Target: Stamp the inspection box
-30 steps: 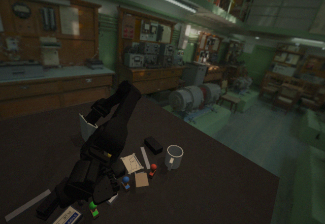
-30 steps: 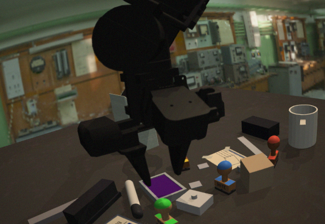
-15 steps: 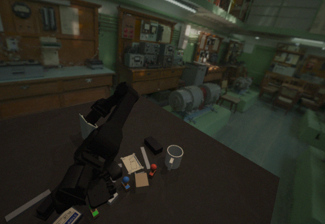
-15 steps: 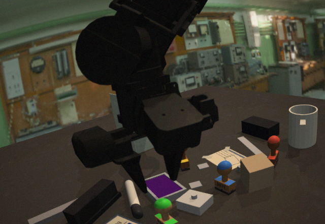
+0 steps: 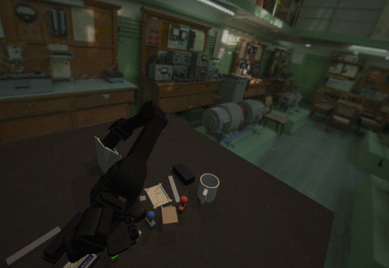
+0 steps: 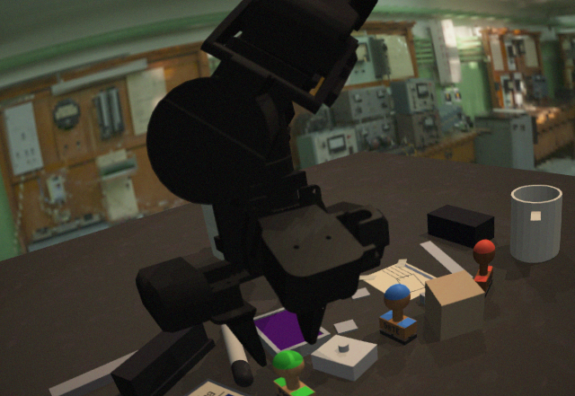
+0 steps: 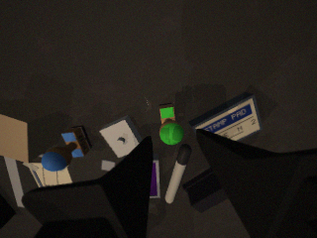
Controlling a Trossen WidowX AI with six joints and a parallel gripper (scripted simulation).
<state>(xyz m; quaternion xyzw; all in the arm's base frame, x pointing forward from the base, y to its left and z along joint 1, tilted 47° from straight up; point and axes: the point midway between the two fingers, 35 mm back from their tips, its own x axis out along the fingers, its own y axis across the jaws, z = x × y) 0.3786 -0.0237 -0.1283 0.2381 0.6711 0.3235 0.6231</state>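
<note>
Right now my gripper tip is 50 mm above the green-knobbed stamp. Also, from my gripper tip: stamp-pad box 90 mm to the right, 50 mm below, 20 mm behind; white block 70 mm to the left, 50 mm below, 30 mm behind; white marker 100 mm behind, 60 mm below, 20 mm to the right.
</note>
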